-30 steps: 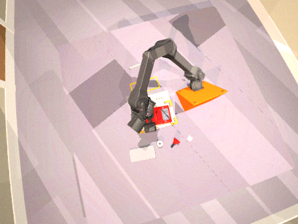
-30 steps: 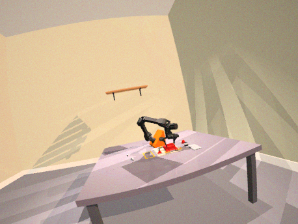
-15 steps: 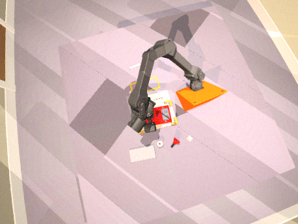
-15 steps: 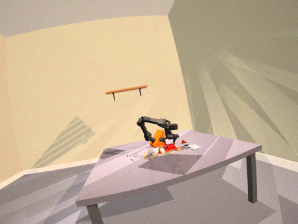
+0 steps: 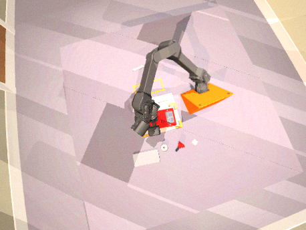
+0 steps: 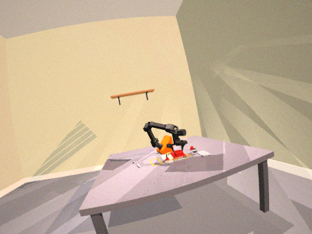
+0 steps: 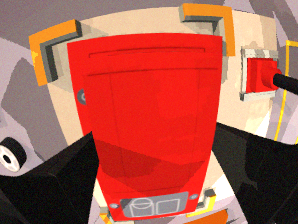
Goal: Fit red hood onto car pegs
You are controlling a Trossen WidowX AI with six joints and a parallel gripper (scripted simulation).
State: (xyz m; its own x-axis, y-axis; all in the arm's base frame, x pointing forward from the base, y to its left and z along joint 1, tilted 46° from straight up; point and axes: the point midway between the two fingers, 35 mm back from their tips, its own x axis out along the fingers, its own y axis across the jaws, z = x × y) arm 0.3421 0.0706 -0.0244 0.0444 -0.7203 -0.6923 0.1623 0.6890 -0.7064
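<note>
Right now the red flat-topped shell is right at my gripper tip.
</note>
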